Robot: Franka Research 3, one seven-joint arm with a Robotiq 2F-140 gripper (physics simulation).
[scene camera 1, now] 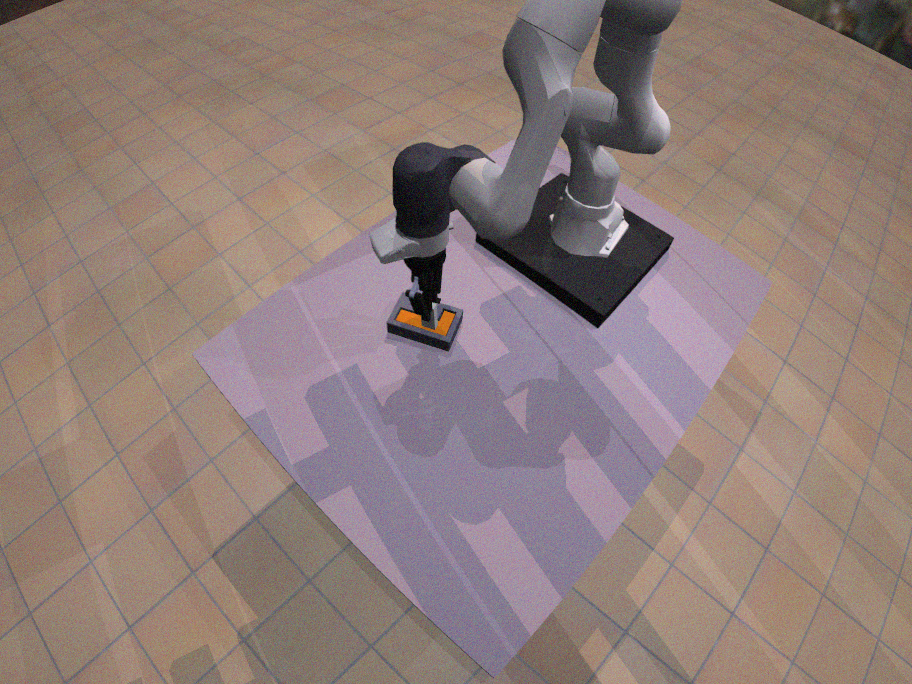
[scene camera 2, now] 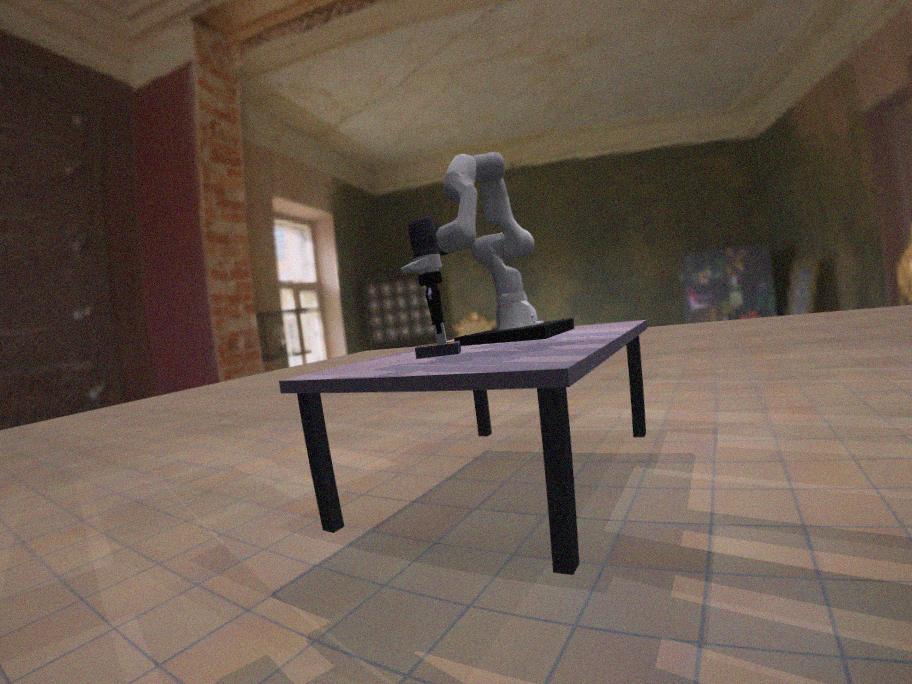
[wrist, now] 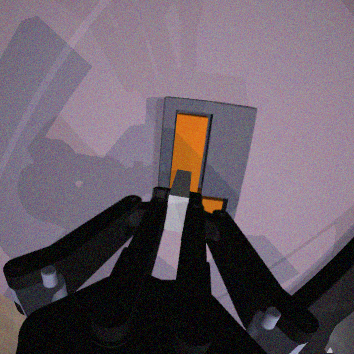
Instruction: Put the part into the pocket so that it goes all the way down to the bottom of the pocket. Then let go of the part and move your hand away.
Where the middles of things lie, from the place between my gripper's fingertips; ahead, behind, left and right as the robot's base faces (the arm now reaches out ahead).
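As for the orange L-shaped block (wrist: 190,129), I find it 10 mm behind my hand, 20 mm below it and 20 mm to the right of it.
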